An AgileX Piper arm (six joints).
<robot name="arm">
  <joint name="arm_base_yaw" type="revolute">
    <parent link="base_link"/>
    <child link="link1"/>
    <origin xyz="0 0 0.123" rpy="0 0 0"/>
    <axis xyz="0 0 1"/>
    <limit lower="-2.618" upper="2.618"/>
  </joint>
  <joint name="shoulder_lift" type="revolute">
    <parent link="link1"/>
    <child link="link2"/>
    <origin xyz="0 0 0" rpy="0 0 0"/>
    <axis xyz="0 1 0"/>
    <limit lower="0" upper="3.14"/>
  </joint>
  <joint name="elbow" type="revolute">
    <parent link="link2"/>
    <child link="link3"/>
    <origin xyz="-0.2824 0 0.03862" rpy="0 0 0"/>
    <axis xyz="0 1 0"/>
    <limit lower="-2.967" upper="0"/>
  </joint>
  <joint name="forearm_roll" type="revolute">
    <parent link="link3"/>
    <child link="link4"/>
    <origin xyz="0.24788 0 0.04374" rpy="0 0 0"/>
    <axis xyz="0.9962 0 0.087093"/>
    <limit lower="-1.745" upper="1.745"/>
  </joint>
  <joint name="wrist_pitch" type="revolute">
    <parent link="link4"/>
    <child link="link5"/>
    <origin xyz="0 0 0" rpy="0 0 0"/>
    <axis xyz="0 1 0"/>
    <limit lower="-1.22" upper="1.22"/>
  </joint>
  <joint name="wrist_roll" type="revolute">
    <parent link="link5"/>
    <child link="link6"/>
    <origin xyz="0.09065 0 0.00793" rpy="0 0 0"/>
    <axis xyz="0.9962 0 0.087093"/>
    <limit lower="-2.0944" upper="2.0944"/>
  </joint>
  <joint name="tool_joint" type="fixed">
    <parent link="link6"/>
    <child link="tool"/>
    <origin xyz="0 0 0" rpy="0 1.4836 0"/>
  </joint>
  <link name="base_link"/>
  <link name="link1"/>
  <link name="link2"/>
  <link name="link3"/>
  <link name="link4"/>
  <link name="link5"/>
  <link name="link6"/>
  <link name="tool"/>
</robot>
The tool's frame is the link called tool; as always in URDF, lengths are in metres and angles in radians.
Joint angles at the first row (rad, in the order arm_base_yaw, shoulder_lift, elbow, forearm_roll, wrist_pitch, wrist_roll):
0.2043 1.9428 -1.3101 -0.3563 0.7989 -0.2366
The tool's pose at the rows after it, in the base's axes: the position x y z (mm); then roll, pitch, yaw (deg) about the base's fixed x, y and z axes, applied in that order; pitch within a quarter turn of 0, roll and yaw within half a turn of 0:
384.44 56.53 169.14 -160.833 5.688 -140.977
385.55 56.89 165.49 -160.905 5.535 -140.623
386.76 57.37 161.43 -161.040 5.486 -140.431
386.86 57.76 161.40 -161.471 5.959 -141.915
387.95 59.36 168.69 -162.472 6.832 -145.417
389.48 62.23 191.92 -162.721 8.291 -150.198
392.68 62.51 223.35 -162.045 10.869 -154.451
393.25 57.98 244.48 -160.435 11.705 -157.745
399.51 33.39 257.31 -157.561 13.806 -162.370
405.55 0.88 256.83 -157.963 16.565 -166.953
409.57 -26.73 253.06 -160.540 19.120 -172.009
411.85 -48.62 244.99 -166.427 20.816 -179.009
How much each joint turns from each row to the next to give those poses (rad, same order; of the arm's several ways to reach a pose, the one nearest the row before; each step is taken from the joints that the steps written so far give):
0.0000 0.0166 0.0000 0.0011 -0.0019 -0.0008
0.0000 0.0098 0.0000 -0.0009 -0.0082 -0.0035
0.0000 0.0108 0.0000 -0.0001 -0.0097 -0.0008
0.0000 0.0010 -0.0022 0.0072 0.0027 0.0217
0.0018 -0.0058 -0.0246 0.0227 0.0354 0.0411
0.0081 -0.0270 -0.0565 0.0121 0.0811 0.0665
0.0031 -0.0315 -0.0784 -0.0035 0.0826 0.0608
-0.0029 -0.0185 -0.0536 -0.0311 0.0707 0.0516
-0.0525 -0.0047 -0.0355 -0.0571 0.0145 0.0540
-0.0854 0.0035 0.0000 0.0057 -0.0502 0.0117
-0.0781 0.0094 0.0000 0.0446 -0.0498 0.0032
-0.0715 0.0171 0.0000 0.1000 -0.0369 0.0000

